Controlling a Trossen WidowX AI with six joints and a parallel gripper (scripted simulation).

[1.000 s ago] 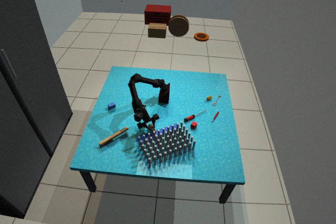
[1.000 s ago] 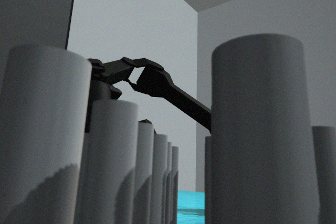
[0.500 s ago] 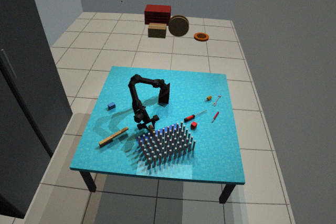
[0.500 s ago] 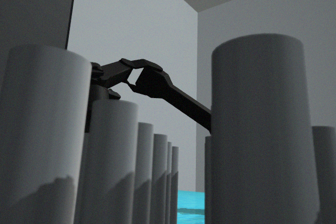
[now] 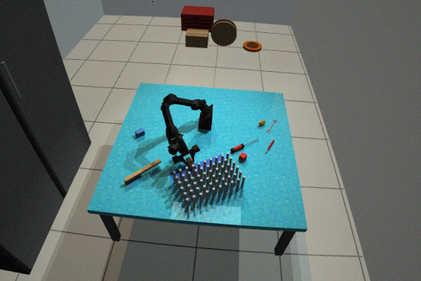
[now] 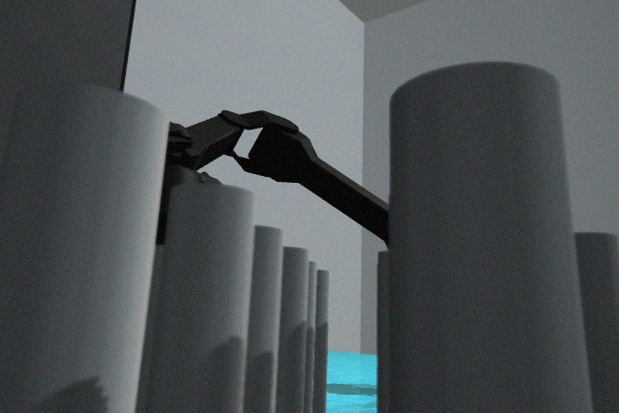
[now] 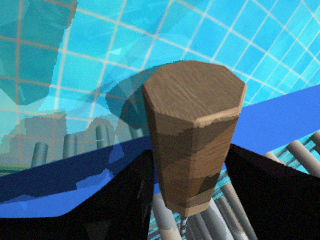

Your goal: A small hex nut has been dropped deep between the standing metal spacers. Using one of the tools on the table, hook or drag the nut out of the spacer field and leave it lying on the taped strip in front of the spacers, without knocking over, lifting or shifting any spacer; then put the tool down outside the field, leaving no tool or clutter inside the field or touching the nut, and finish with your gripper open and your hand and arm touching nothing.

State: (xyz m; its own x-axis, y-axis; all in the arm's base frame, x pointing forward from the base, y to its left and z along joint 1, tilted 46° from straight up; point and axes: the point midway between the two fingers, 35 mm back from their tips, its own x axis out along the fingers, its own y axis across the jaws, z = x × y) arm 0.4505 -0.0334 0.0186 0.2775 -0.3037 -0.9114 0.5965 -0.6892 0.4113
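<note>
Right now the blue taped strip is 5 cm to the left of my gripper tip and 2 cm below it. The rest, counted from my gripper tip: red cube (13 cm behind, 33 cm to the left); blue cube (20 cm behind, 44 cm to the right); yellow object (51 cm behind, 44 cm to the left).
</note>
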